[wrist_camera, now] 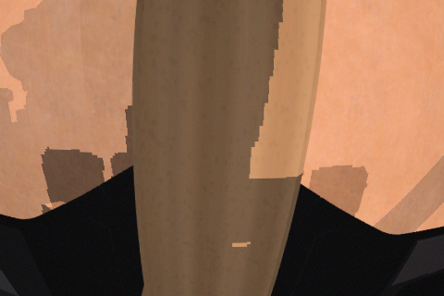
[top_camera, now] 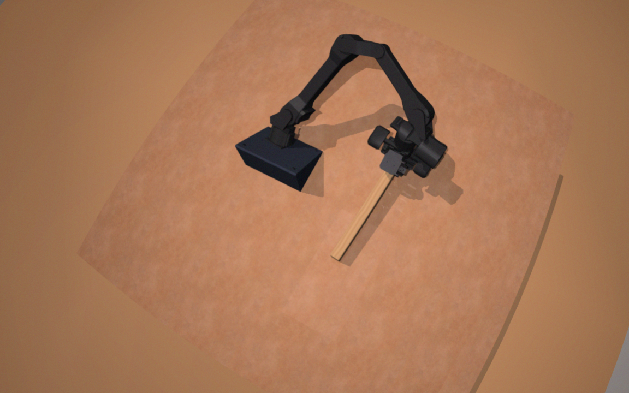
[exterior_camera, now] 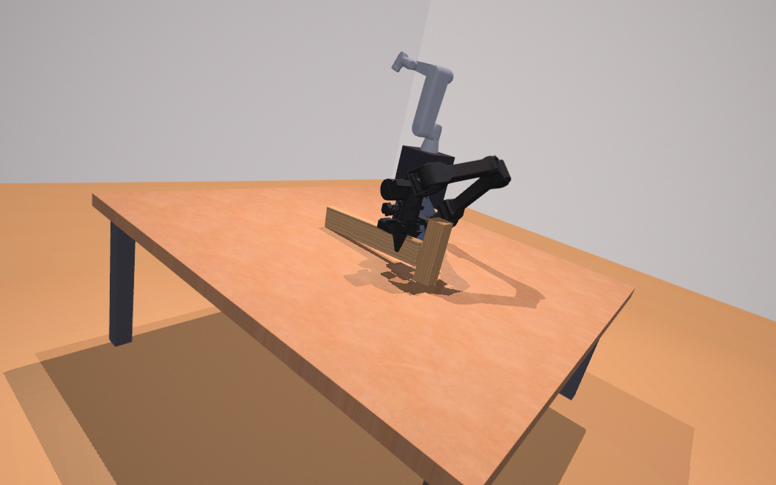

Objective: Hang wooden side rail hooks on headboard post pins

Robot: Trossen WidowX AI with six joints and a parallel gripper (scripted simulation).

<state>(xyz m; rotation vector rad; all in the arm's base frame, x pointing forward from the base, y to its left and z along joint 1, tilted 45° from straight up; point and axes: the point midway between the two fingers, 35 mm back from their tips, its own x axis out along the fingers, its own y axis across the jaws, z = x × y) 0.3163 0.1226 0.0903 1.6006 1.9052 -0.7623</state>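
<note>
My gripper tip is 10 mm past the wooden headboard post, 110 mm to the right of it and 40 mm below it.
</note>
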